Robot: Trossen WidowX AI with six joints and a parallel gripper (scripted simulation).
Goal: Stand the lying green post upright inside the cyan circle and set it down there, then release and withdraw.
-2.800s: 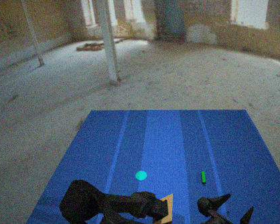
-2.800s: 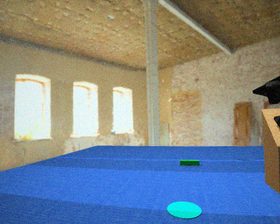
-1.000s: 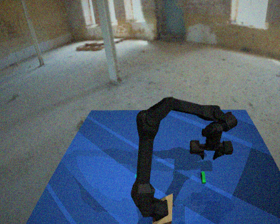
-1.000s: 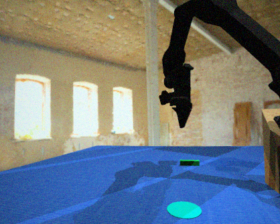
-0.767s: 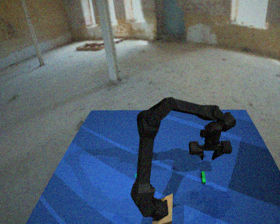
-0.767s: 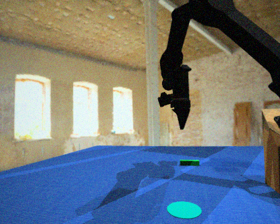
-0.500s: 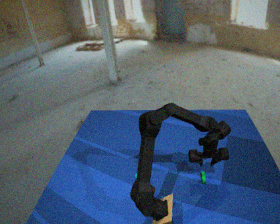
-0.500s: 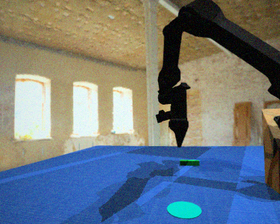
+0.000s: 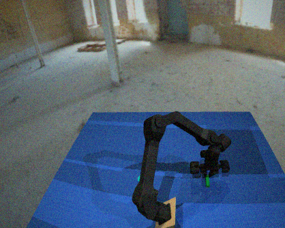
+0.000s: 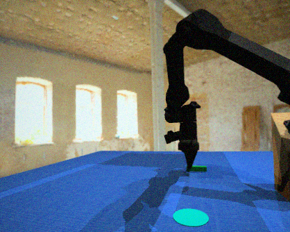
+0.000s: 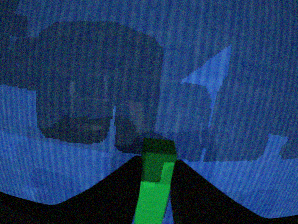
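Now: gripper tip 30 mm short of the cyan circle, 320 mm to the right of it and 10 mm above it. The rest, counted from my gripper tip: green post (20 mm behind).
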